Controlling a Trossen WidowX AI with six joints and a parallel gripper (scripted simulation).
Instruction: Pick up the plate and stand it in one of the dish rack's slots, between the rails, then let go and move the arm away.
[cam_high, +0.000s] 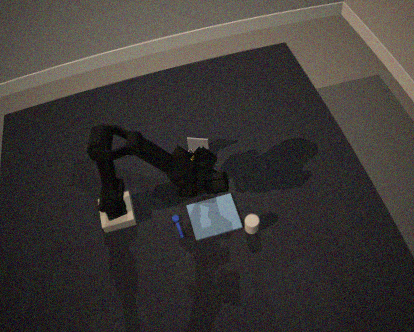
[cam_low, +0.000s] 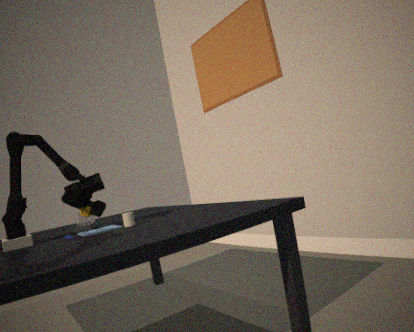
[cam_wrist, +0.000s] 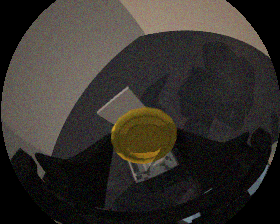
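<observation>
Now: the grey wire dish rack 6 cm below my gripper tip, 4 cm to the left of it and 1 cm behind it. From my gripper tip the other things lie so: white cup 26 cm to the right, 5 cm below, 5 cm ahead; then blue spoon 15 cm to the right, 15 cm behind, 8 cm below; then yellow plate 1 cm to the right.
</observation>
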